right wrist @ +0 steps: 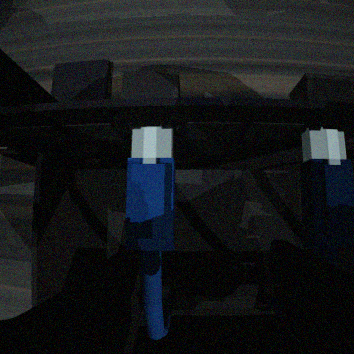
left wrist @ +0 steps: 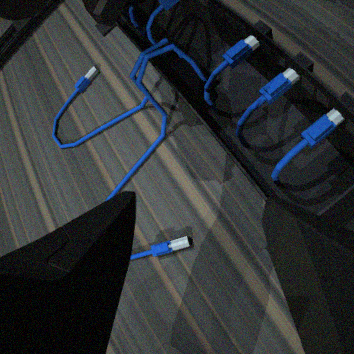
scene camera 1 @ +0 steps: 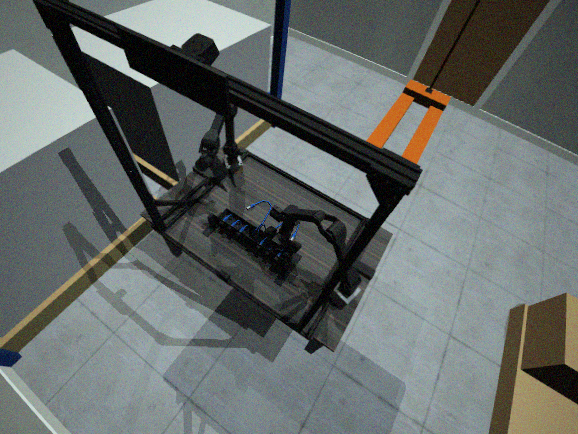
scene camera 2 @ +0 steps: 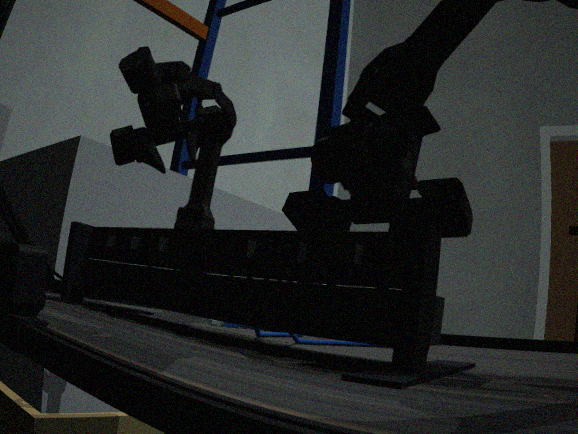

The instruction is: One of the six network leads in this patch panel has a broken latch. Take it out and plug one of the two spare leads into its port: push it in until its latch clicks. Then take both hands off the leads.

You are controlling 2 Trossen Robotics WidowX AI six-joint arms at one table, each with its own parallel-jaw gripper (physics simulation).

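Frame: origin at the left arm's base, x ahead, y left, z up, level; millimetres.
Seen in the pictures: left gripper, between the fingertips: (left wrist: 200, 206) (scene camera 1: 231, 189) (scene camera 2: 179, 167); right gripper, between the fingertips: (right wrist: 209, 250) (scene camera 1: 277, 251); left arm's base, origin of its link: (scene camera 1: 232, 160); right arm's base, origin of its link: (scene camera 1: 346, 289).
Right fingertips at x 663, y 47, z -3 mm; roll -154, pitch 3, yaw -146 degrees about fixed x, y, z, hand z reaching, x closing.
Note:
Pixels of each thing's middle, then the offset from my right fingertips to it. "spot": a spot on its surface instead. Level surfaces: height alone.
- black patch panel, middle of its body: (scene camera 2: 213, 285) (left wrist: 209, 39) (scene camera 1: 251, 239) 113 mm back, 101 mm right, 11 mm down
- wooden table, height of its surface: 66 mm down
- plug, a spot on its surface: (left wrist: 90, 73) spot: 77 mm back, 114 mm left, 58 mm down
- second plugged lead, a spot on its surface: (right wrist: 324, 147) spot: 9 mm back, 46 mm right, 24 mm up
The black patch panel (scene camera 1: 218, 225) (scene camera 2: 266, 267) (left wrist: 281, 46) stands on the wooden table (scene camera 1: 317, 202), with blue leads plugged into it. Three plugged leads (left wrist: 242, 49) (left wrist: 281, 84) (left wrist: 321, 126) show in the left wrist view. Two spare leads lie loose on the table, one plug (left wrist: 90, 73) farther off and one plug (left wrist: 179, 243) close below my left gripper (left wrist: 200, 206) (scene camera 1: 235, 174) (scene camera 2: 141, 151). That gripper is open, empty, and hangs above the table beside the panel. My right gripper (scene camera 1: 285, 241) is open and hangs low at the panel, over one plugged lead (right wrist: 150, 182); a second plugged lead (right wrist: 324, 147) is at the right.
A black gantry frame (scene camera 1: 313, 129) spans the table above both arms. The spare leads' blue cables (left wrist: 105, 126) loop across the table beside the panel. The scene camera 2 view is dark and shows mostly silhouettes.

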